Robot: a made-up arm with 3 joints.
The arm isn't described. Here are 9 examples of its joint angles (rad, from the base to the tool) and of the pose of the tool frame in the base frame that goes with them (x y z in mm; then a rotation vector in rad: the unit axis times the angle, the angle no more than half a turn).
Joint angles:
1: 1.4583 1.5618 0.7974
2: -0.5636 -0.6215 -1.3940
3: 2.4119 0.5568 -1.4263
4: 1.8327 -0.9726 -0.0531
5: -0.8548 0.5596 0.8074
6: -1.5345 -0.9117 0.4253
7: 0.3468 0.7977 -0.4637
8: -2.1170 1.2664 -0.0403
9: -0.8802 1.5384 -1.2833
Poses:
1: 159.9 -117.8 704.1 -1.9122 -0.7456 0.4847
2: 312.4 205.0 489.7 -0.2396 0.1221 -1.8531
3: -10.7 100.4 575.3 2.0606 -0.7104 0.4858
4: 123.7 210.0 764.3 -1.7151 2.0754 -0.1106
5: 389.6 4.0 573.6 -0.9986 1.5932 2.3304
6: 223.7 215.8 390.5 0.3521 -0.5998 -1.3209
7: 289.5 23.1 758.3 2.3541 0.1463 -1.8700
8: 179.0 -62.9 393.0 0.8398 0.4784 2.5814
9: 335.3 -40.4 538.3 -1.1876 -1.5938 2.1109
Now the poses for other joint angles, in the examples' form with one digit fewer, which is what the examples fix.
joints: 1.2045 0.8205 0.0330
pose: 111 -8 776 -2.742 0.060 0.627
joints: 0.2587 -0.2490 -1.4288
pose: 315 190 665 0.800 -0.096 -1.793
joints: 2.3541 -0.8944 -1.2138
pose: 87 203 722 -2.255 2.007 0.647
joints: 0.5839 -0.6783 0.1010
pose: 307 197 730 1.821 -1.938 -0.941
